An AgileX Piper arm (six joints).
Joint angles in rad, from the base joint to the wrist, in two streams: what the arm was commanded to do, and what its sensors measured. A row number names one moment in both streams.
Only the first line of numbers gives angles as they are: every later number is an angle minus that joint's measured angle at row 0.
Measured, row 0:
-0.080, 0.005, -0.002, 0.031, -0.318, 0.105
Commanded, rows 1 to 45:
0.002, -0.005, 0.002, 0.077, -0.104, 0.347
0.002, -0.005, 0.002, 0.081, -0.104, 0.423
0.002, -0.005, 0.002, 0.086, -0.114, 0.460
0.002, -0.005, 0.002, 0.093, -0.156, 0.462
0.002, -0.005, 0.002, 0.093, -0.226, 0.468
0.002, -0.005, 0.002, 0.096, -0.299, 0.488
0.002, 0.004, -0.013, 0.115, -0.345, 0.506
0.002, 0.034, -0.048, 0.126, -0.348, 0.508
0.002, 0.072, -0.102, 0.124, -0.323, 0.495
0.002, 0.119, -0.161, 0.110, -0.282, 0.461
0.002, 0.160, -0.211, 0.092, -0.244, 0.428
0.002, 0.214, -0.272, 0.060, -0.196, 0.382
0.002, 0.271, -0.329, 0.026, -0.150, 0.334
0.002, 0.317, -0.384, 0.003, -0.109, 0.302
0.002, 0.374, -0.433, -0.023, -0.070, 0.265
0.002, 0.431, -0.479, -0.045, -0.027, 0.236
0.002, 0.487, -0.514, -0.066, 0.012, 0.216
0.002, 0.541, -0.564, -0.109, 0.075, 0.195
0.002, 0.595, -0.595, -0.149, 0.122, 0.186
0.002, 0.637, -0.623, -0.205, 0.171, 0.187
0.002, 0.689, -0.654, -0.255, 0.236, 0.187
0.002, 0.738, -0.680, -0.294, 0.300, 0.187
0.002, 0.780, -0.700, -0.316, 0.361, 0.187
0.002, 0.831, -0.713, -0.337, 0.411, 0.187
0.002, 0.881, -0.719, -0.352, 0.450, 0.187
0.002, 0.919, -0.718, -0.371, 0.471, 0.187
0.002, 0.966, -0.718, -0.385, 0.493, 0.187
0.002, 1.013, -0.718, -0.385, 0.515, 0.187
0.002, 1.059, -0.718, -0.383, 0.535, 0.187
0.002, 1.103, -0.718, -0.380, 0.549, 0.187
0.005, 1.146, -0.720, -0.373, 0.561, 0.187
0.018, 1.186, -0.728, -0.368, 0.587, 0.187
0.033, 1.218, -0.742, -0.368, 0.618, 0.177
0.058, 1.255, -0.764, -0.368, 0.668, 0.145
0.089, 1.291, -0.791, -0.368, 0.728, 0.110
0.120, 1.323, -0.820, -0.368, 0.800, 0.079
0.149, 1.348, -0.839, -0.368, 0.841, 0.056
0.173, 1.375, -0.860, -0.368, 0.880, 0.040
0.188, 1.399, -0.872, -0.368, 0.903, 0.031
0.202, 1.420, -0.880, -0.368, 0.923, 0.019
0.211, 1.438, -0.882, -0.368, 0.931, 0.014
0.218, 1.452, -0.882, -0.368, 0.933, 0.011
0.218, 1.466, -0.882, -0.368, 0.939, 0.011
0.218, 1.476, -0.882, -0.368, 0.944, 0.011
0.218, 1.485, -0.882, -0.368, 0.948, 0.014
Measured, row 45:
0.210, 1.443, -0.874, -0.365, 0.912, 0.031
